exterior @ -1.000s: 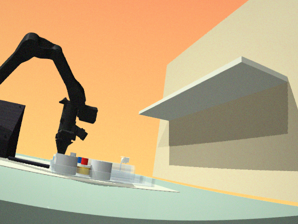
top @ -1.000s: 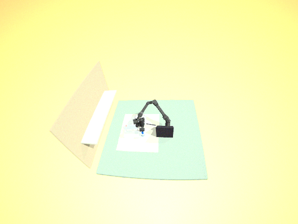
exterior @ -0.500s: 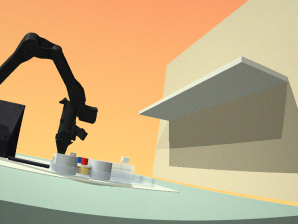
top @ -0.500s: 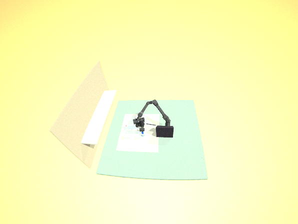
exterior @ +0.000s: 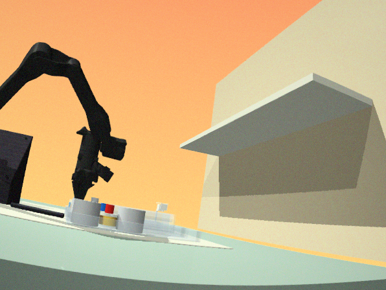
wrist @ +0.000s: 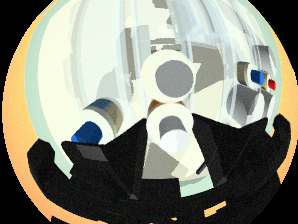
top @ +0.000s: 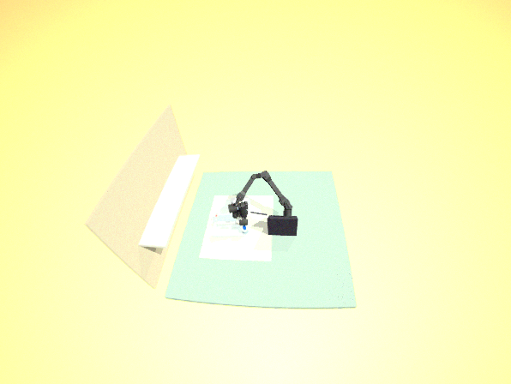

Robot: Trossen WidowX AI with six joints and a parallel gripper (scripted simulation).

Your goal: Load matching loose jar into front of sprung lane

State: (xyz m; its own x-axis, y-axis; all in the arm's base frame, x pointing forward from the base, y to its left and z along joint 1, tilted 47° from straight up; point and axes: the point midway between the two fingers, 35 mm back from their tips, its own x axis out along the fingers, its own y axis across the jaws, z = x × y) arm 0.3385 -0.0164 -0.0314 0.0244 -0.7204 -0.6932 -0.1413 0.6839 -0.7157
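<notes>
The clear pusher lane lies 15 cm ahead of my gripper tip, 1 cm to the right of it and 1 cm below it. From my gripper tip the other things lie so: shelf (50 cm ahead, 4 cm to the left, 34 cm above).
</notes>
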